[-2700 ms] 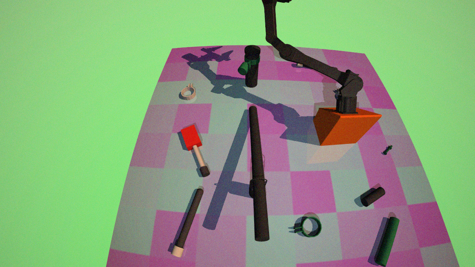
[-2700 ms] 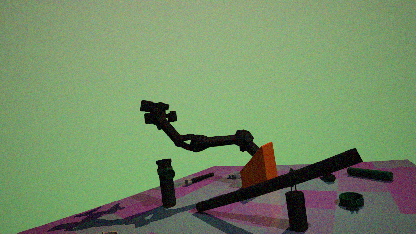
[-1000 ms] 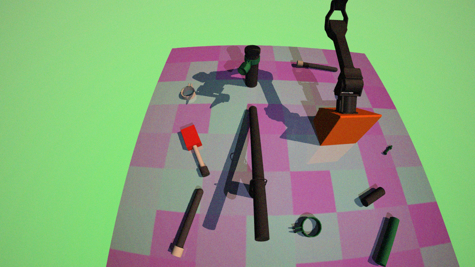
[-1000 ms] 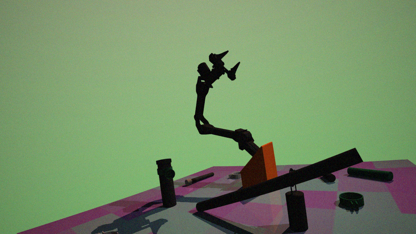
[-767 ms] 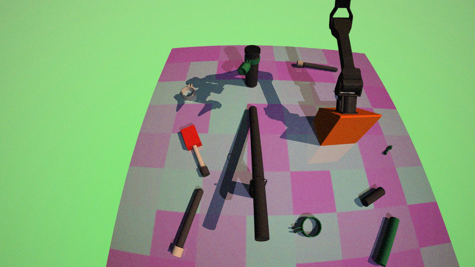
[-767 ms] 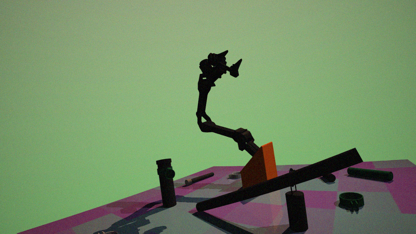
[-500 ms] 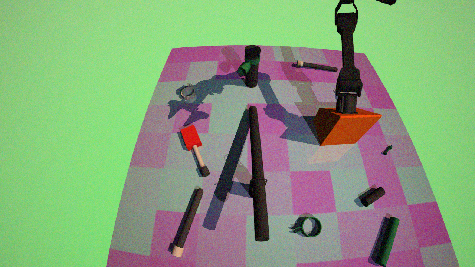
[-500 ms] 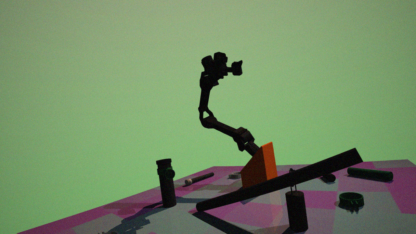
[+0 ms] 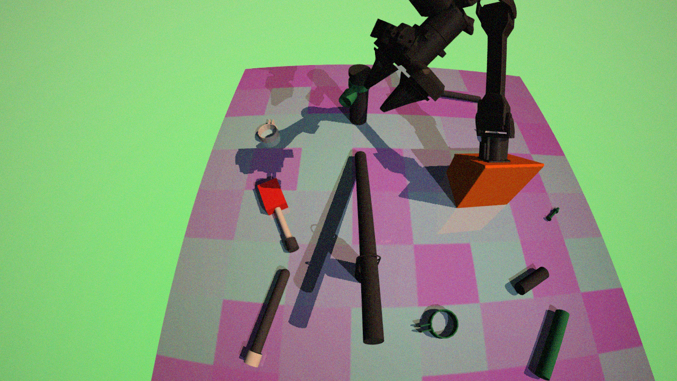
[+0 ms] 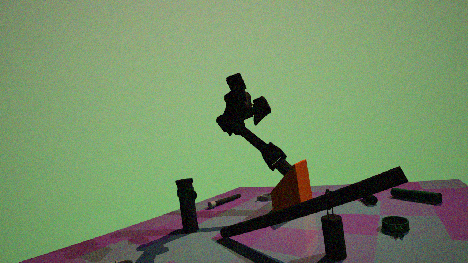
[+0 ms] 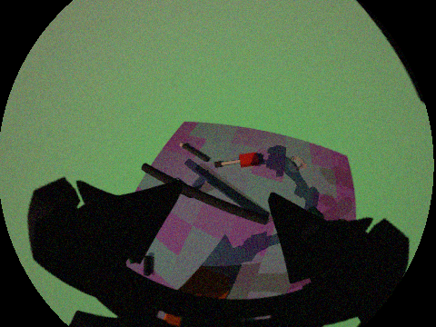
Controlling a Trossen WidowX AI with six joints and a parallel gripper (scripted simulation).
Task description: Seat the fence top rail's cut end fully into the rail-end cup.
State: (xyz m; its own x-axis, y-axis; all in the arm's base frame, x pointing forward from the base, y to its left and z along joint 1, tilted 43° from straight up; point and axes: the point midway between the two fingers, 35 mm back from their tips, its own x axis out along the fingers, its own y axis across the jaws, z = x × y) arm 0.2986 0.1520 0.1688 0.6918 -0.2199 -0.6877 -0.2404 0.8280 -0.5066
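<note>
My gripper tip is 250 mm to the left of the dark green rail-end cup, 200 mm above it and 30 mm short of it. The rest, counted from my gripper tip: short dark cylinder 440 mm behind, 330 mm below, 280 mm to the left; then green tube 460 mm behind, 440 mm to the left, 330 mm below.
</note>
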